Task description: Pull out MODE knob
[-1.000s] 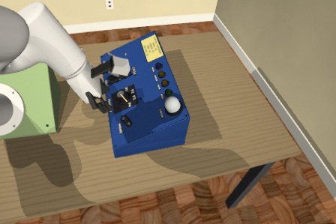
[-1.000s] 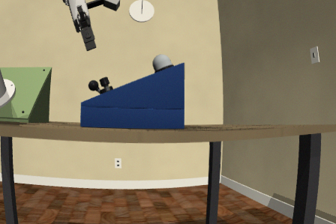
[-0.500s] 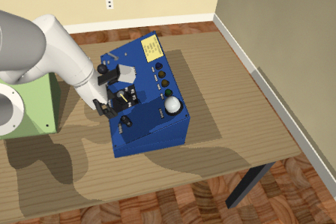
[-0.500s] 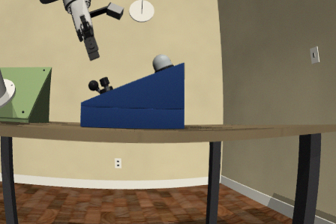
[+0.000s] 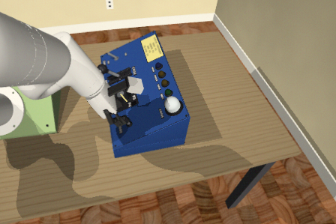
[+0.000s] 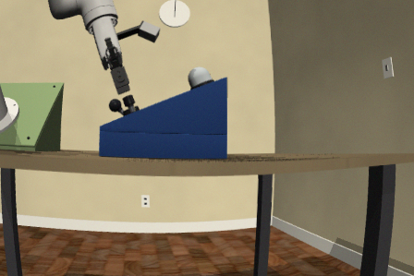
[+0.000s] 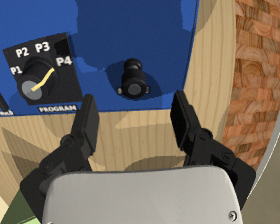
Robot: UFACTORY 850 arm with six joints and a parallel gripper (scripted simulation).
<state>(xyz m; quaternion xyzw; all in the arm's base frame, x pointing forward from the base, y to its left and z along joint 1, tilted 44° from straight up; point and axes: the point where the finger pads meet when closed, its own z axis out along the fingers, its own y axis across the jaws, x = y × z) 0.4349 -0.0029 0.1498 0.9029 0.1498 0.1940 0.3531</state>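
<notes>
My gripper is now 2 cm short of the black mode knob and 5 cm above it. Round my hand: blue sloped console 3 cm ahead, 19 cm to the left, 7 cm below; program selector 2 cm ahead, 11 cm to the left, 5 cm below; black ball lever 3 cm behind, 24 cm to the left, 4 cm below.
</notes>
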